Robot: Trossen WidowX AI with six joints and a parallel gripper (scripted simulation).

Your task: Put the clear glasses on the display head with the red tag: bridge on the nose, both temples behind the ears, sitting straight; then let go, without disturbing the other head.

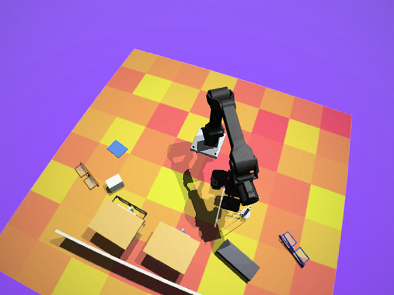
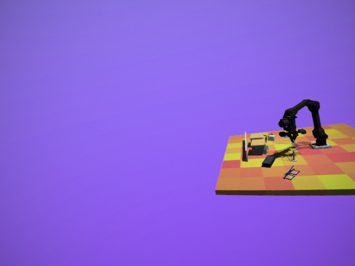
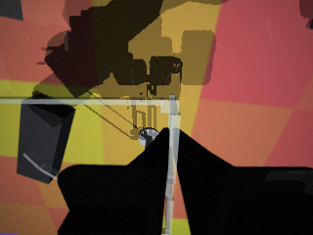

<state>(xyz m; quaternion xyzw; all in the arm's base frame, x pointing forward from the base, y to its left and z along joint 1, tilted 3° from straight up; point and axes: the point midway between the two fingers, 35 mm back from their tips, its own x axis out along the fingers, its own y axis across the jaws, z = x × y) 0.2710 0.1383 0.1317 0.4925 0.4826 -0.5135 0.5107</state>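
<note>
My gripper tip is now 10 cm above the grey peg stand, 8 cm to the right of it and 3 cm short of it. Also, from my gripper tip: white rail: 34 cm ahead, 28 cm to the right, 7 cm below; then white box: 47 cm to the right, 9 cm below, 5 cm ahead; then dark grey block: 22 cm ahead, 10 cm below, 8 cm to the left.
</note>
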